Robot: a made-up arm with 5 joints. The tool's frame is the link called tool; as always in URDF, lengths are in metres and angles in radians. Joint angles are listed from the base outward. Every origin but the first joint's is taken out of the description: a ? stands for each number. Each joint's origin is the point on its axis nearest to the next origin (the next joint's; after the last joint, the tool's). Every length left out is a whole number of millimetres.
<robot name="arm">
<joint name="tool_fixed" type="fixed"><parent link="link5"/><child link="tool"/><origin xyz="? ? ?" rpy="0 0 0"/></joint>
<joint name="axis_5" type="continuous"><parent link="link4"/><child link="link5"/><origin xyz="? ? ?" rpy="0 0 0"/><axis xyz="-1 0 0"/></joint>
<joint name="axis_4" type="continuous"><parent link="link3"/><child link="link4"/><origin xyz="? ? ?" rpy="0 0 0"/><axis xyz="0 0 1"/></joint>
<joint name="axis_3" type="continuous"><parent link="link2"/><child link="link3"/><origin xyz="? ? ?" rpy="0 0 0"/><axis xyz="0 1 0"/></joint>
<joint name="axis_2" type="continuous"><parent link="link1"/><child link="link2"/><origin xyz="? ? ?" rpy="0 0 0"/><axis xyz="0 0 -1"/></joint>
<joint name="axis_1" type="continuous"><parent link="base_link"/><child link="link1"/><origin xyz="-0.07 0 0.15" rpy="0 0 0"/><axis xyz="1 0 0"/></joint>
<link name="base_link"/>
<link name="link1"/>
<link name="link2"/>
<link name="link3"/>
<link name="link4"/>
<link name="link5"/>
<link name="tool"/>
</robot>
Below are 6 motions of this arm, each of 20 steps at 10 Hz.
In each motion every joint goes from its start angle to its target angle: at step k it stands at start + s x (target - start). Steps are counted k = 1, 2, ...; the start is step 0. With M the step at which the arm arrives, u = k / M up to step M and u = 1 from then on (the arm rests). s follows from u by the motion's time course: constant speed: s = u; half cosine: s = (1 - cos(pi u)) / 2; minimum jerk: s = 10 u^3 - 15 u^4 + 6 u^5.
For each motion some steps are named. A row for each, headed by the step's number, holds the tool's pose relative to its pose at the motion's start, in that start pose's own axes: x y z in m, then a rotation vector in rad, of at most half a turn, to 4 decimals.
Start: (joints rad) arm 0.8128 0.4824 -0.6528 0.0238 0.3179
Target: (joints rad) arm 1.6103 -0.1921 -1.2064 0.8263 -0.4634
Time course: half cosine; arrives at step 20
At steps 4, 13, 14, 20:
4: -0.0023 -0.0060 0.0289 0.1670 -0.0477 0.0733
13: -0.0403 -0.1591 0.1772 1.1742 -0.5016 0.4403
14: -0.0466 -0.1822 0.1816 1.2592 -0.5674 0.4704
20: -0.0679 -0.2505 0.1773 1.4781 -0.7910 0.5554

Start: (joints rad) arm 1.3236 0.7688 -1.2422 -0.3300 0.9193
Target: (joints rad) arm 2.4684 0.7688 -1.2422 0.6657 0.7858
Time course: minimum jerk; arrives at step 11
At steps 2, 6, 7, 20:
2: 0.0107 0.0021 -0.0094 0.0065 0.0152 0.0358
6: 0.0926 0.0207 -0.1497 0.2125 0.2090 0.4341
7: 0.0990 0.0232 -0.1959 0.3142 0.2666 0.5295
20: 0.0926 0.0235 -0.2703 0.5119 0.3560 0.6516

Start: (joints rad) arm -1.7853 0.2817 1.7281 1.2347 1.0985
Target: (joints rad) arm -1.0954 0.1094 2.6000 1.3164 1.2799
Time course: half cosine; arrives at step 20
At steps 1, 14, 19, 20:
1: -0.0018 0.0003 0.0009 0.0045 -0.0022 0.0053
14: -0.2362 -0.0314 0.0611 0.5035 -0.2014 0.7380
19: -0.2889 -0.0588 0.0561 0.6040 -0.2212 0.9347
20: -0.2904 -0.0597 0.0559 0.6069 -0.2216 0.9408

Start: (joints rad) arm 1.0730 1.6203 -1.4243 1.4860 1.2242
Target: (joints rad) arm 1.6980 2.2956 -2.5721 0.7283 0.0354
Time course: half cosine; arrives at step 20
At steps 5, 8, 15, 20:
5: 0.0115 0.0512 -0.0285 0.0838 0.1347 0.0341
8: 0.0250 0.1265 -0.0644 0.1813 0.2781 0.0474
15: 0.0666 0.3399 -0.1330 0.4141 0.3643 -0.0346
20: 0.0859 0.4045 -0.1386 0.5058 0.3074 -0.0686

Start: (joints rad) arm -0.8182 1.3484 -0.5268 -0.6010 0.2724
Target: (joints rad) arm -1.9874 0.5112 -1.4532 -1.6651 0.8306
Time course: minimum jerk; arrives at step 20
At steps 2, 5, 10, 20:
2: -0.0004 -0.0015 0.0030 0.0067 -0.0126 -0.0054
5: -0.0095 -0.0207 0.0372 0.0882 -0.1431 -0.0651
10: -0.1350 -0.1544 0.1333 0.5405 -0.4967 -0.2271
20: -0.3293 -0.3692 0.0083 1.0707 -0.5677 0.0318

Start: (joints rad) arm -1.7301 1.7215 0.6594 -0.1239 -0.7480
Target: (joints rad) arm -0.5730 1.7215 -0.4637 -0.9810 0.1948
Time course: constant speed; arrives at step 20
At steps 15, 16, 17, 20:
15: 0.3167 -0.0294 0.1484 -0.7998 -0.3018 -0.6223
16: 0.3345 -0.0335 0.1583 -0.8490 -0.3086 -0.6689
17: 0.3518 -0.0375 0.1678 -0.8973 -0.3136 -0.7159
20: 0.4002 -0.0495 0.1933 -1.0358 -0.3182 -0.8598

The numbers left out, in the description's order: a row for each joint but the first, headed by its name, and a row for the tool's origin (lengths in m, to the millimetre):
tool: 0 0.02 -0.18
axis_5: -0.02 0.22 0
axis_4: 0.08 0 -0.01
axis_3: -0.12 0.12 0
axis_2: 0 0.06 0.24

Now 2 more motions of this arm.
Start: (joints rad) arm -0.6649 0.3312 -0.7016 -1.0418 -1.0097
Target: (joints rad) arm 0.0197 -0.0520 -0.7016 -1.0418 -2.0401
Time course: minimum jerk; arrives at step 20
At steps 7, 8, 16, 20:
7: 0.0621 0.0733 0.0359 0.2913 0.0466 -0.1721
8: 0.0893 0.0956 0.0526 0.3956 0.0519 -0.2347
16: 0.3599 0.1561 0.2338 1.2070 -0.1030 -0.7179
20: 0.3871 0.1493 0.2538 1.2822 -0.1358 -0.7609

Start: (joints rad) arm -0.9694 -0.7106 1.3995 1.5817 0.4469
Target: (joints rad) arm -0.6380 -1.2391 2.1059 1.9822 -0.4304
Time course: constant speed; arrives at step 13
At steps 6, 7, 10, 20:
6: -0.1590 0.0919 0.0418 0.6357 0.1463 0.3384
7: -0.1861 0.0976 0.0549 0.7413 0.1867 0.3798
10: -0.2601 0.0978 0.1019 1.0555 0.3272 0.4727
20: -0.3163 0.0755 0.1555 1.3647 0.4866 0.5141

